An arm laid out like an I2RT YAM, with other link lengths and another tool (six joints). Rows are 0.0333 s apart.
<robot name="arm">
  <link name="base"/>
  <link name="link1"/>
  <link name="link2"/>
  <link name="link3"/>
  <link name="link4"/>
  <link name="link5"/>
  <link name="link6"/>
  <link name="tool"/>
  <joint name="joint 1" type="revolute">
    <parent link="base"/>
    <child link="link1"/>
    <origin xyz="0 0 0.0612" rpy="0 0 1.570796"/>
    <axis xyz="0 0 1"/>
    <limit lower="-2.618" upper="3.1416"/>
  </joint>
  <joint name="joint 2" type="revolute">
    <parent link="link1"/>
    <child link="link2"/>
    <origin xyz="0.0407 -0.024 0.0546" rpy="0 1.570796 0"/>
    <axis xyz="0 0 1"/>
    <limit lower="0" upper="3.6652"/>
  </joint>
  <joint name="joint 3" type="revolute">
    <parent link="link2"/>
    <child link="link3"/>
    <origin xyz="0 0.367 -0.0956" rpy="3.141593 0 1.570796"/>
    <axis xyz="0 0 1"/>
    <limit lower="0" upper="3.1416"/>
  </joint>
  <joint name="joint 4" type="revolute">
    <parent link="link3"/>
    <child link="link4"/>
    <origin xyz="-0.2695 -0.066 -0.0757" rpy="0 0 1.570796"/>
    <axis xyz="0 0 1"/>
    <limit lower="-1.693" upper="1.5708"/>
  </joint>
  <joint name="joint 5" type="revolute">
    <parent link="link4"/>
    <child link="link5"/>
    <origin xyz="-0.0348 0.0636 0.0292" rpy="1.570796 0 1.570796"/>
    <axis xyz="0 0 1"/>
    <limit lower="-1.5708" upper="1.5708"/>
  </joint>
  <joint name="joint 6" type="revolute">
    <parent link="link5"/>
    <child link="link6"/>
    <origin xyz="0.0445 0 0.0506" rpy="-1.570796 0 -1.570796"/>
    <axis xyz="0 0 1"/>
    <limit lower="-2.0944" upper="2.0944"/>
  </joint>
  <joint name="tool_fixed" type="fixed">
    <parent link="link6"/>
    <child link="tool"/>
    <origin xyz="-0.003 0.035 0.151" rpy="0 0.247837 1.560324"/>
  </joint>
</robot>
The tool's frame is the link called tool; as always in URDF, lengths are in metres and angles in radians.
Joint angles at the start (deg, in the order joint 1, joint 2, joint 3, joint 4, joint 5, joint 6): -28.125, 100.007, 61.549, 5.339, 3.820, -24.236
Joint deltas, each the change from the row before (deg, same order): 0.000, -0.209, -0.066, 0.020, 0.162, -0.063; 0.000, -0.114, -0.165, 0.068, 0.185, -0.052; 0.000, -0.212, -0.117, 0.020, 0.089, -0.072; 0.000, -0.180, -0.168, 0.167, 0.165, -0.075; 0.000, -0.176, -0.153, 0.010, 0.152, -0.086; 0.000, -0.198, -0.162, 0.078, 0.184, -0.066; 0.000, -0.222, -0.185, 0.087, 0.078, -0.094; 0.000, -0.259, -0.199, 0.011, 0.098, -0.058; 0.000, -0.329, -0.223, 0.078, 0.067, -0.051; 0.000, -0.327, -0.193, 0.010, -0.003, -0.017; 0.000, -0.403, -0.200, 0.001, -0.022, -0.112; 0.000, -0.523, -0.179, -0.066, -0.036, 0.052; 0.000, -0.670, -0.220, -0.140, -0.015, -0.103; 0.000, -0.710, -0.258, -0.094, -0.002, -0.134; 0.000, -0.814, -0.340, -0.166, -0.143, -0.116
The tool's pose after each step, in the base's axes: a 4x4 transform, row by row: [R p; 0 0 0 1], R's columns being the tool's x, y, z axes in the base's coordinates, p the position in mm. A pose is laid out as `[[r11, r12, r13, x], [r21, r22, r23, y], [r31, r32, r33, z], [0, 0, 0, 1]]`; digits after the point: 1 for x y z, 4 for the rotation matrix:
[[0.4617, -0.2712, 0.8446, 494.2], [0.2342, -0.8811, -0.4109, -275.9], [0.8555, 0.3875, -0.3433, 235.6], [0, 0, 0, 1]]
[[0.4631, -0.2727, 0.8433, 493.3], [0.2352, -0.8796, -0.4136, -276.1], [0.8545, 0.3899, -0.3432, 235.5], [0, 0, 0, 1]]
[[0.4626, -0.2736, 0.8433, 492.3], [0.2371, -0.8784, -0.4150, -275.9], [0.8543, 0.3919, -0.3414, 236.6], [0, 0, 0, 1]]
[[0.4618, -0.2757, 0.8431, 491.5], [0.2395, -0.8764, -0.4177, -276.0], [0.8541, 0.3948, -0.3387, 237.5], [0, 0, 0, 1]]
[[0.4628, -0.2766, 0.8422, 490.3], [0.2411, -0.8750, -0.4198, -275.9], [0.8530, 0.3973, -0.3383, 237.9], [0, 0, 0, 1]]
[[0.4630, -0.2786, 0.8415, 489.2], [0.2429, -0.8731, -0.4227, -276.0], [0.8524, 0.4001, -0.3366, 238.8], [0, 0, 0, 1]]
[[0.4624, -0.2791, 0.8416, 488.2], [0.2452, -0.8719, -0.4239, -275.7], [0.8521, 0.4023, -0.3347, 239.6], [0, 0, 0, 1]]
[[0.4625, -0.2800, 0.8413, 486.8], [0.2465, -0.8708, -0.4253, -275.3], [0.8517, 0.4041, -0.3337, 240.4], [0, 0, 0, 1]]
[[0.4608, -0.2813, 0.8418, 485.4], [0.2486, -0.8696, -0.4267, -274.8], [0.8520, 0.4058, -0.3308, 241.9], [0, 0, 0, 1]]
[[0.4589, -0.2820, 0.8425, 484.1], [0.2498, -0.8691, -0.4269, -274.0], [0.8526, 0.4064, -0.3284, 243.4], [0, 0, 0, 1]]
[[0.4566, -0.2817, 0.8439, 482.6], [0.2529, -0.8683, -0.4267, -273.1], [0.8529, 0.4083, -0.3252, 245.4], [0, 0, 0, 1]]
[[0.4525, -0.2837, 0.8455, 480.9], [0.2541, -0.8678, -0.4271, -272.0], [0.8548, 0.4081, -0.3206, 248.4], [0, 0, 0, 1]]
[[0.4488, -0.2843, 0.8472, 478.5], [0.2578, -0.8666, -0.4273, -270.7], [0.8557, 0.4102, -0.3156, 252.2], [0, 0, 0, 1]]
[[0.4447, -0.2850, 0.8491, 475.9], [0.2623, -0.8650, -0.4277, -269.2], [0.8564, 0.4129, -0.3099, 256.1], [0, 0, 0, 1]]
[[0.4401, -0.2841, 0.8518, 473.0], [0.2661, -0.8648, -0.4259, -267.0], [0.8576, 0.4141, -0.3050, 259.9], [0, 0, 0, 1]]

